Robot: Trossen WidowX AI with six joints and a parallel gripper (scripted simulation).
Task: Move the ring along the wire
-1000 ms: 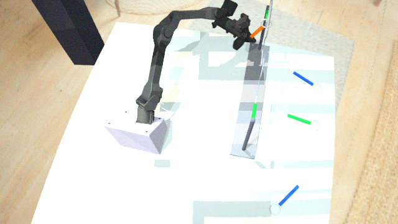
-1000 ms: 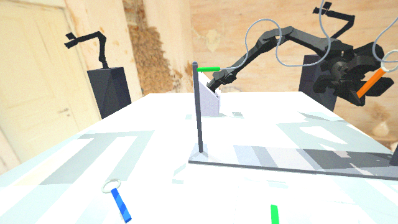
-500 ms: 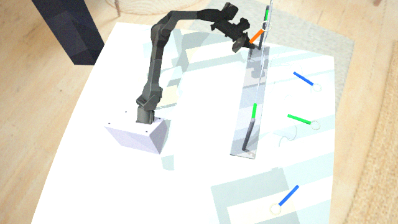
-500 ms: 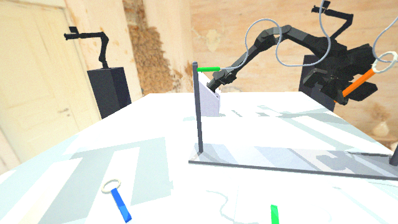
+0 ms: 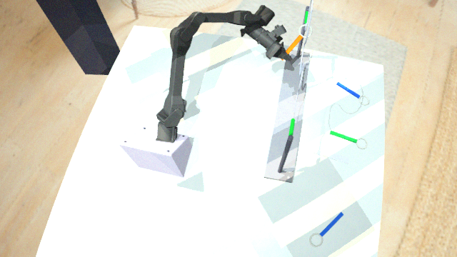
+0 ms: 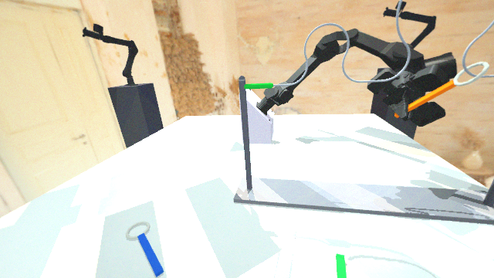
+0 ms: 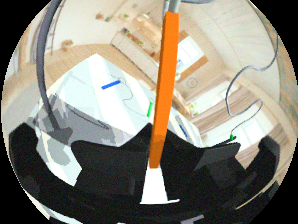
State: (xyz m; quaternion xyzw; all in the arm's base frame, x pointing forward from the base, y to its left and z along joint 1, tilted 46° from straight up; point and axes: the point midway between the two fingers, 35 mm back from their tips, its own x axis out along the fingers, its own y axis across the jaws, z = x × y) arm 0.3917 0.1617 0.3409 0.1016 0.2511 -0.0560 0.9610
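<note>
Right now my gripper tip is 7 cm below the orange-handled ring, 5 cm to the right of it and 2 cm short of it.
</note>
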